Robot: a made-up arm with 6 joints.
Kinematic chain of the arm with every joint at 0, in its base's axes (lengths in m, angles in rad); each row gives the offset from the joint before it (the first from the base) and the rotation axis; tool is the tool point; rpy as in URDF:
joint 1: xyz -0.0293 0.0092 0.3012 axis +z
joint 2: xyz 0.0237 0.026 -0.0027 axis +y
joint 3: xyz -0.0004 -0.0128 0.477 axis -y
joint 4: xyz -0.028 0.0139 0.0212 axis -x
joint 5: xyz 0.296 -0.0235 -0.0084 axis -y
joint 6: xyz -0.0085 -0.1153 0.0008 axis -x
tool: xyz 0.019 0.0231 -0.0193 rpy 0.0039 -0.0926 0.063
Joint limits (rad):
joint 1: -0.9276..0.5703
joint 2: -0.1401..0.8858
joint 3: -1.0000..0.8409
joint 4: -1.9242..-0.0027
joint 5: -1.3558..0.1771
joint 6: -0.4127..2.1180
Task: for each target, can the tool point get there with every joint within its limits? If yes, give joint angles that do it. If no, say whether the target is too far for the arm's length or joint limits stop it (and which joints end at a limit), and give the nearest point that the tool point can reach.
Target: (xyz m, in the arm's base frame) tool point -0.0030 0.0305 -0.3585
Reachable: no: joint limits stop it (at a limit: joint 1, joint 2, joint 5) | nearest point 0.1977 0.1776 0.3046 | short by 0.708 m
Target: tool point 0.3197 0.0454 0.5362
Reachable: yes | joints 0.2494 0.3312 -0.2799 -0.6348 -0.6940 0.2733
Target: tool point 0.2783 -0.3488 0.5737
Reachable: yes | joints -0.5844 0.4740 -0.0142 -0.1686 -1.0422 1.7935
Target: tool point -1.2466 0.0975 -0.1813
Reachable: no: too far | nearest point -0.0605 0.1131 0.4886 | short by 1.362 m
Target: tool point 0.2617 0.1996 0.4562
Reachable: yes | joints 0.4115 0.4475 -0.2268 -1.6157 -1.1839 1.9100
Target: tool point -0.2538 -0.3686 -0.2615
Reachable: no: joint limits stop it (at a limit: joint 1, joint 2, joint 4, joint 5) | nearest point 0.0519 -0.3325 0.3296 | short by 0.666 m
